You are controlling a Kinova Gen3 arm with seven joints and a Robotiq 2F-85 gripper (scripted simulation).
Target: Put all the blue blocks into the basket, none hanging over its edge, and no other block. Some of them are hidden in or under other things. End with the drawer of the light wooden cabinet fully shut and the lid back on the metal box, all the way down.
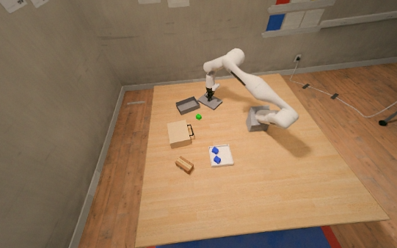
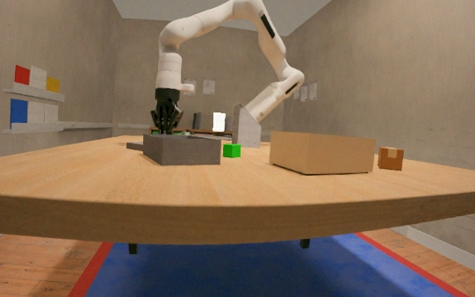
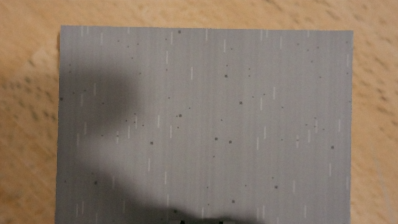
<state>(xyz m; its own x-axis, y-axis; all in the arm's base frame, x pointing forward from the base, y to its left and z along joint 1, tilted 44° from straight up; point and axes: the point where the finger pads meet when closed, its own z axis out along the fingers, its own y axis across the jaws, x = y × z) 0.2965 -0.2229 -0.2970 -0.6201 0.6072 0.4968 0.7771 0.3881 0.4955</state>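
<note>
The metal box is 21 cm ahead of my hand, 3 cm to the left of it and 1 cm below it. From my hand the other things lie so: grey lid 3 cm below; then green block 17 cm to the left, 14 cm ahead, 2 cm below; then drawer 32 cm to the left, 30 cm ahead, 1 cm below.
</note>
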